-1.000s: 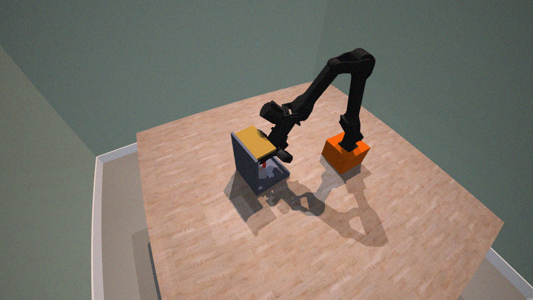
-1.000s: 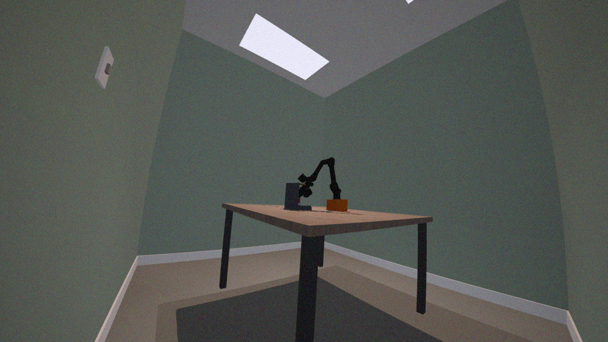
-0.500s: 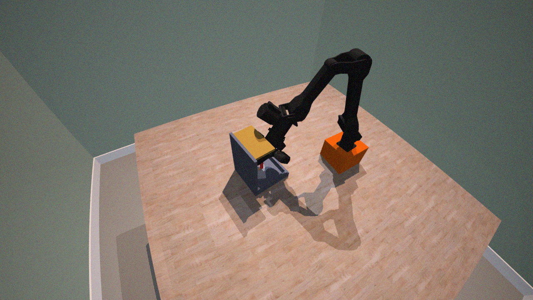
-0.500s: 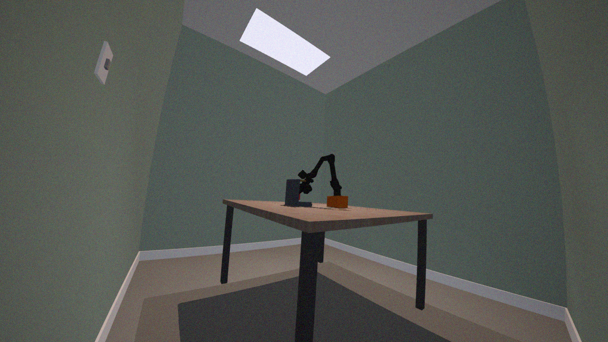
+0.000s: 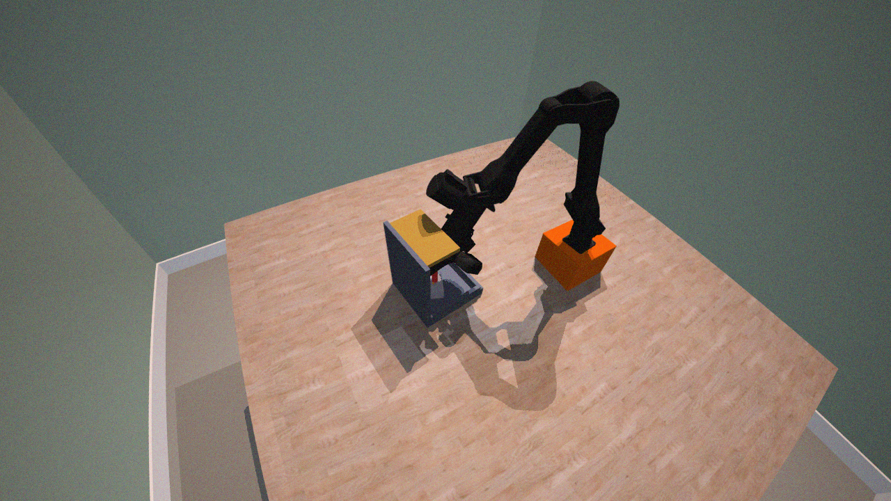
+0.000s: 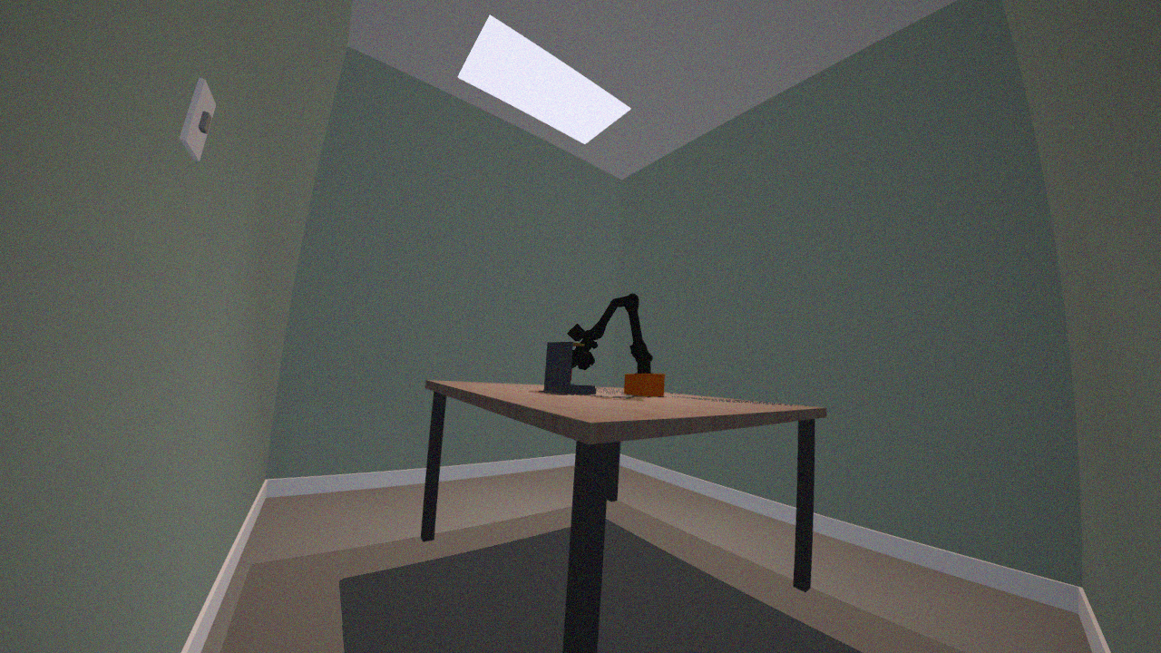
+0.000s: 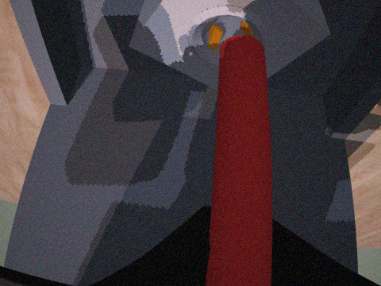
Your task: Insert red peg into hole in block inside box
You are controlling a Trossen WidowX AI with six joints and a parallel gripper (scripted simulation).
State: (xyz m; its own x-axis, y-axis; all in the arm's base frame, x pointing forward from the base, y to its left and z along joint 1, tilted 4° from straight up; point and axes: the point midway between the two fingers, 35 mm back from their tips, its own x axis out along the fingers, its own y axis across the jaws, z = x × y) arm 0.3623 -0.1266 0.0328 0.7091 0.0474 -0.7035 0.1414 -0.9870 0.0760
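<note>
Right now my gripper tip is 10 mm to the left of the yellow roof and 120 mm below it. Also, from my gripper tip: red peg: 30 mm behind, 10 mm below.
</note>
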